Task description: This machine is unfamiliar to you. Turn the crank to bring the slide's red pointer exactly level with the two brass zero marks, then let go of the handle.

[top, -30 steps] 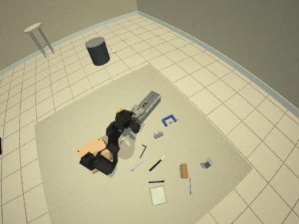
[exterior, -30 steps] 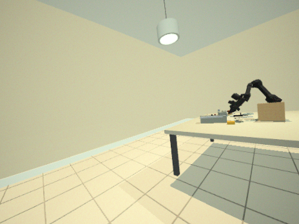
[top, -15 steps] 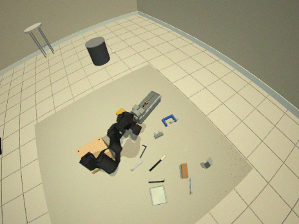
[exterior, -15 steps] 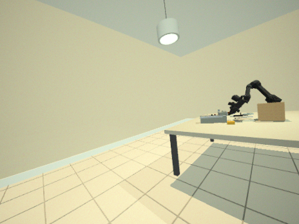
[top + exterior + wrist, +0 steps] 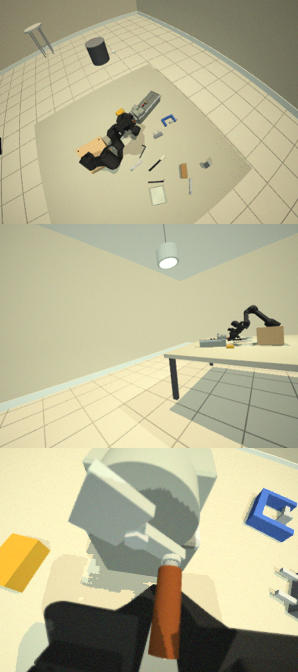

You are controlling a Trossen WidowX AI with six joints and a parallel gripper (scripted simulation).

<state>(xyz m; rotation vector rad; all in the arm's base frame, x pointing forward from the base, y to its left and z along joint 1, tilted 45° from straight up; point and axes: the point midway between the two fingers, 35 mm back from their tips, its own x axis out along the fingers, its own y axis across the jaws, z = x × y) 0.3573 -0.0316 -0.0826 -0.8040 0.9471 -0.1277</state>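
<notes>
My gripper tip is 3 cm past the orange block, 17 cm to the right of it and 3 cm above it. From my gripper tip the other things lie so: red pointer: 12 cm ahead, 6 cm to the left, 4 cm above; grey clamp: 7 cm ahead, 16 cm to the right, 4 cm below; brown crank handle: 2 cm behind, 3 cm above.
</notes>
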